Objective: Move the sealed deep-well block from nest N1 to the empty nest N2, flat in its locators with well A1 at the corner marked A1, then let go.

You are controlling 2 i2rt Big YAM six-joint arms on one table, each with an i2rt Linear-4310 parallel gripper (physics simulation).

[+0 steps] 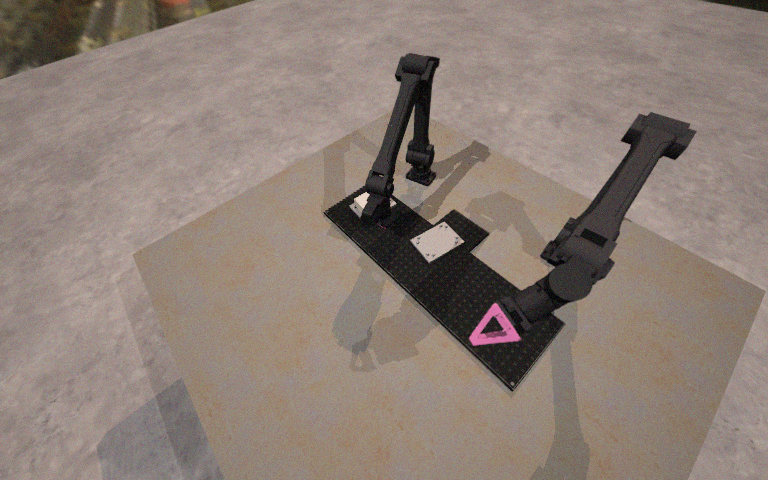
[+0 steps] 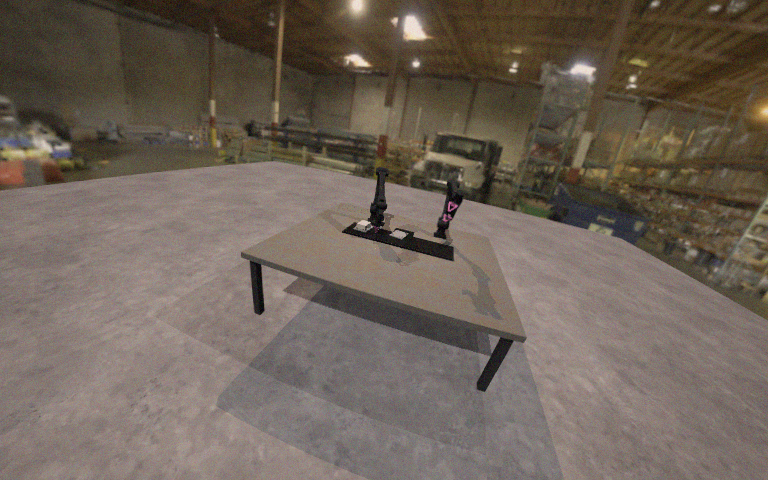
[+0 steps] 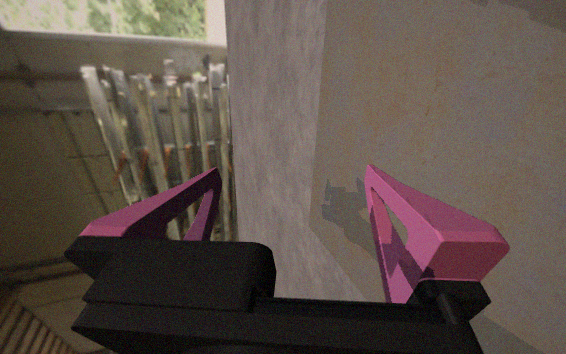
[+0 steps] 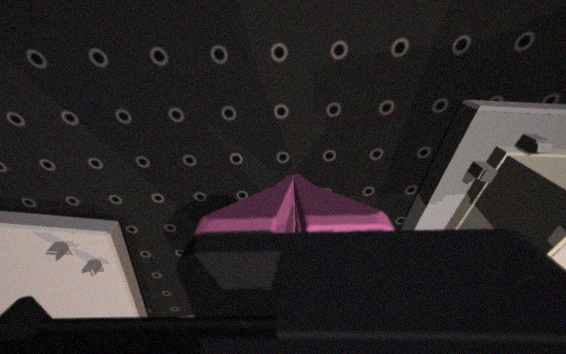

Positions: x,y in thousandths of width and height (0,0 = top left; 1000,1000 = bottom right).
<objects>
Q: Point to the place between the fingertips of my left gripper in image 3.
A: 513,493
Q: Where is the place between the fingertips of my left gripper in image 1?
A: At 615,707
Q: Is my right gripper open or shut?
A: Shut.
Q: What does my left gripper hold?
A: Nothing.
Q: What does the deep-well block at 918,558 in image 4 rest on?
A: A grey plate.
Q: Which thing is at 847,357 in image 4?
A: A grey plate.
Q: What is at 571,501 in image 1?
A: A grey plate.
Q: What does my right gripper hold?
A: Nothing.
</objects>
